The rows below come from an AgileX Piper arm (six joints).
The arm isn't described. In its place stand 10 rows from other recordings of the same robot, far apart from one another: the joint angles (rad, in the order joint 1, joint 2, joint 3, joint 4, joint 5, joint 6), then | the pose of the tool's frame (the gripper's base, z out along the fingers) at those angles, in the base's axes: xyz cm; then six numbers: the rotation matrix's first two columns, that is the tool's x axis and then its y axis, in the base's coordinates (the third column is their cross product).
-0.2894 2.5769 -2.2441 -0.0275 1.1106 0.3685 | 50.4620 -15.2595 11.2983 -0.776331 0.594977 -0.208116 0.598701 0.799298 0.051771
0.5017 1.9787 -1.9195 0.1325 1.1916 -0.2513 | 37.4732 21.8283 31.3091 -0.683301 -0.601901 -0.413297 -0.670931 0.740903 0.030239
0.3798 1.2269 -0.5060 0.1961 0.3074 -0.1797 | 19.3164 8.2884 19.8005 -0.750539 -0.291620 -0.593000 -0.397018 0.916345 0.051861
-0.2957 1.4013 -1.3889 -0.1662 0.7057 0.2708 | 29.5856 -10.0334 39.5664 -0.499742 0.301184 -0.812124 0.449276 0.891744 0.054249
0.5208 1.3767 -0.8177 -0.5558 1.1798 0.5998 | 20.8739 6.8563 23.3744 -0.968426 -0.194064 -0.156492 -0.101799 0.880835 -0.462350
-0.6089 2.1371 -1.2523 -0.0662 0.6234 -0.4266 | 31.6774 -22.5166 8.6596 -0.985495 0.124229 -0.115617 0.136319 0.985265 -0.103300
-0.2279 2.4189 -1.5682 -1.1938 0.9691 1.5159 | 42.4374 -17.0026 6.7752 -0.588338 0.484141 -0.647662 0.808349 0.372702 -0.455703
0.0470 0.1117 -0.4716 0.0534 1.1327 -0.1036 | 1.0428 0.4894 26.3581 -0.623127 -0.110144 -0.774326 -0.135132 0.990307 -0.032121
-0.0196 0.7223 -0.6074 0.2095 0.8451 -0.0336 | 12.3689 1.1735 28.5474 -0.763282 0.120067 -0.634811 -0.000713 0.982422 0.186671
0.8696 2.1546 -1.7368 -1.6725 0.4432 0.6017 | 35.9474 36.5571 25.3803 0.292187 -0.891440 -0.346355 -0.359240 0.233334 -0.903605
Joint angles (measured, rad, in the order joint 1, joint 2, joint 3, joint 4, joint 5, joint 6), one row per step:
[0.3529, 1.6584, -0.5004, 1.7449, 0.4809, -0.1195]
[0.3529, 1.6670, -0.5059, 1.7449, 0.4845, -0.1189]
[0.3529, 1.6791, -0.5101, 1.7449, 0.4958, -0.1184]
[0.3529, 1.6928, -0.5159, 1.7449, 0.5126, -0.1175]
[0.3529, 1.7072, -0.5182, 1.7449, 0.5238, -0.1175]
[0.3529, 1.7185, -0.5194, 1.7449, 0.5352, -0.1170]
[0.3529, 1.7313, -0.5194, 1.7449, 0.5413, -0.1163]
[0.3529, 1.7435, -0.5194, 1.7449, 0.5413, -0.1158]
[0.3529, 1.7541, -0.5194, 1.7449, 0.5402, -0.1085]
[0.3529, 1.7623, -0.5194, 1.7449, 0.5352, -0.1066]
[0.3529, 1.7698, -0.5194, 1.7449, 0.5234, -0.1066]
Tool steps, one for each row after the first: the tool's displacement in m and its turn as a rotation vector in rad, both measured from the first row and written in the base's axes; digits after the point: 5 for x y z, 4 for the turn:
[0.00131, 0.00079, -0.00097, 0.0022, 0.0038, 0.0013]
[0.00200, 0.00199, -0.00272, 0.0095, 0.0130, 0.0062]
[0.00290, 0.00373, -0.00435, 0.0218, 0.0233, 0.0132]
[0.00305, 0.00471, -0.00706, 0.0275, 0.0363, 0.0182]
[0.00290, 0.00560, -0.00916, 0.0343, 0.0477, 0.0228]
[0.00258, 0.00598, -0.01210, 0.0356, 0.0610, 0.0247]
[0.00243, 0.00593, -0.01518, 0.0316, 0.0728, 0.0240]
[0.00232, 0.00579, -0.01790, 0.0291, 0.0871, 0.0178]
[0.00234, 0.00539, -0.02021, 0.0224, 0.0953, 0.0140]
[0.00258, 0.00451, -0.02266, 0.0094, 0.1006, 0.0087]

